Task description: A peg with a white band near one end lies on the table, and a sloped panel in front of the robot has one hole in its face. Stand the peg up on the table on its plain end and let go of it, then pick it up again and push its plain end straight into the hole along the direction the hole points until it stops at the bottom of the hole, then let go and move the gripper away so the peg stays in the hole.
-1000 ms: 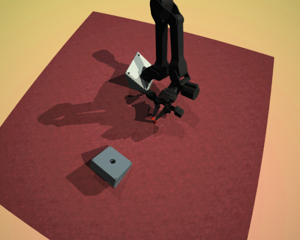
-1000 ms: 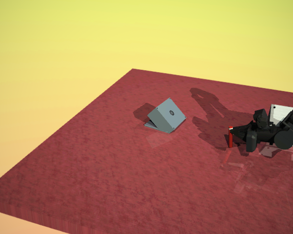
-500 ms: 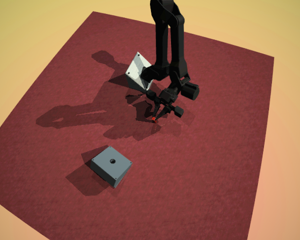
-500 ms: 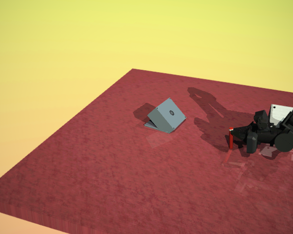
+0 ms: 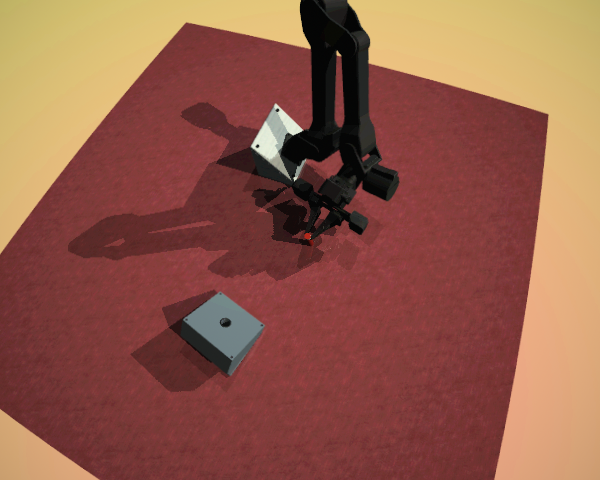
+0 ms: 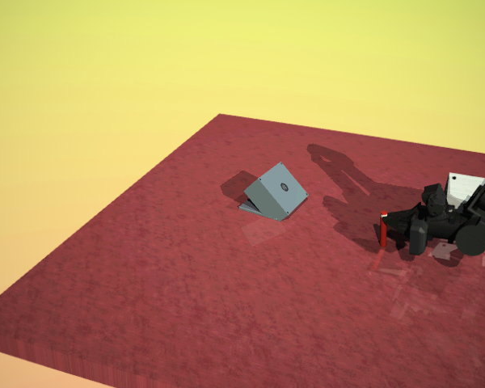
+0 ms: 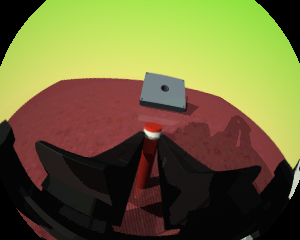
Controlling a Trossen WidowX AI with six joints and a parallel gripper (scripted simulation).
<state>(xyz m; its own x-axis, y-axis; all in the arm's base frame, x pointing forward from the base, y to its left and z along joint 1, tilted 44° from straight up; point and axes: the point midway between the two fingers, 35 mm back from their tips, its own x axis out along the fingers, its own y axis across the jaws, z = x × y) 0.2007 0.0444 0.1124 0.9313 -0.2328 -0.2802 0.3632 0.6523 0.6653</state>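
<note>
Now: gripper tip 10 mm above the red peg. Round my gripper tip: grey sloped panel 240 mm ahead, 130 mm to the right, 30 mm below.
</note>
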